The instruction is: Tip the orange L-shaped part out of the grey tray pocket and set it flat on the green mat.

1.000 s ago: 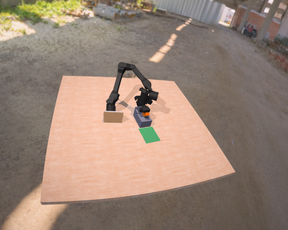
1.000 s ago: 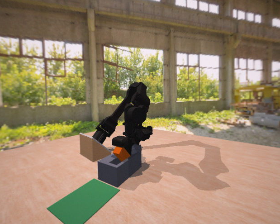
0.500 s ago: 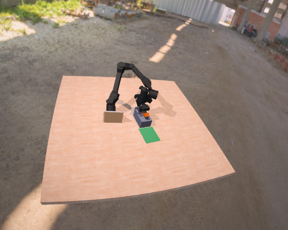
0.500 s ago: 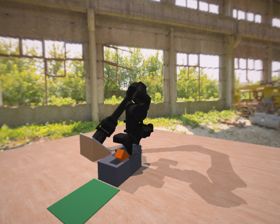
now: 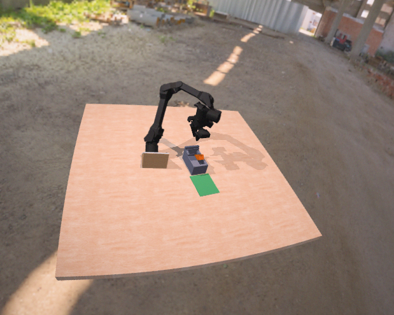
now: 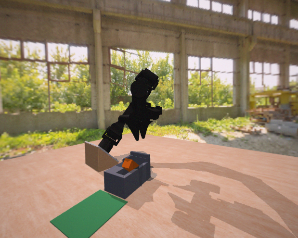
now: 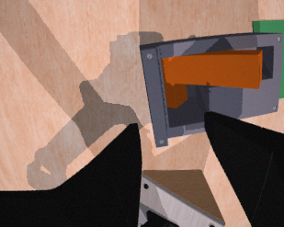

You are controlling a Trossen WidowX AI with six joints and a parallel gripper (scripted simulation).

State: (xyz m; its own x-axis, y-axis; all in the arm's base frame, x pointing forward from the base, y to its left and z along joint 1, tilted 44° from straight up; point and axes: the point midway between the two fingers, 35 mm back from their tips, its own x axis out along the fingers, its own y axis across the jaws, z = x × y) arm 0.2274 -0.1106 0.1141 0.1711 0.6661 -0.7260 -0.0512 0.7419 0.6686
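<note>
My gripper tip is now 40 mm to the left of the orange L-shaped part and 100 mm above it. From my gripper tip the other things lie so: green mat 10 mm ahead, 220 mm to the right, 160 mm below.
</note>
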